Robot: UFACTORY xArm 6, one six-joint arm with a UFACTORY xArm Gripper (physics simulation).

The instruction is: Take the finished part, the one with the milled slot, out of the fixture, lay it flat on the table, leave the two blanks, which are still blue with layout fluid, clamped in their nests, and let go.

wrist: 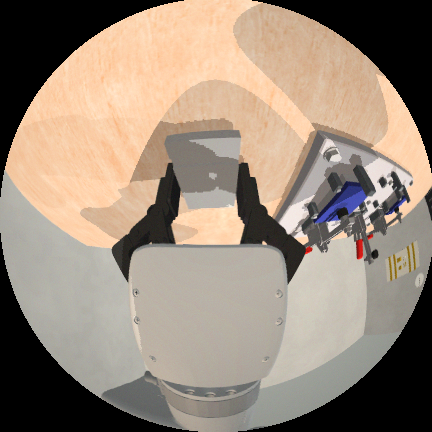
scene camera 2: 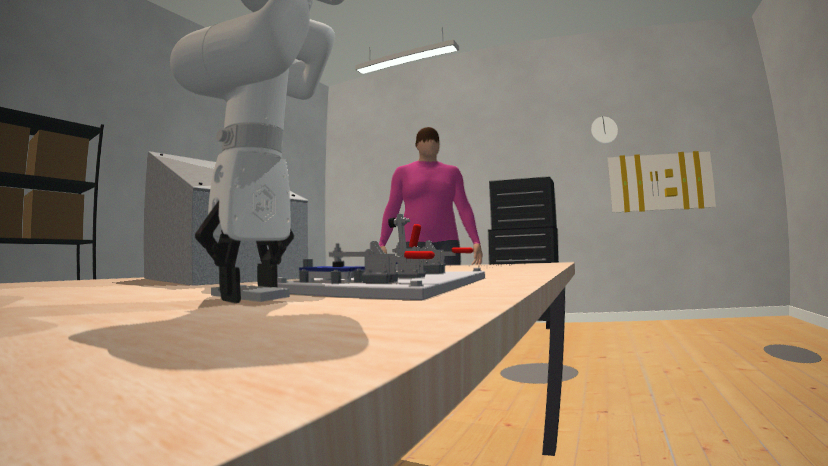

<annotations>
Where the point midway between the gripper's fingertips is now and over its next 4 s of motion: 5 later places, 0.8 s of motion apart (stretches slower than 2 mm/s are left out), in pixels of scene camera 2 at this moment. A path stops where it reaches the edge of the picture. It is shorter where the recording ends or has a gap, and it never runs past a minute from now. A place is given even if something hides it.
The gripper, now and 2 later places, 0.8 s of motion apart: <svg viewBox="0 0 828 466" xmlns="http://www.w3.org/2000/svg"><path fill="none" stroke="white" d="M250 299L249 290L248 236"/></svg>
</annotations>
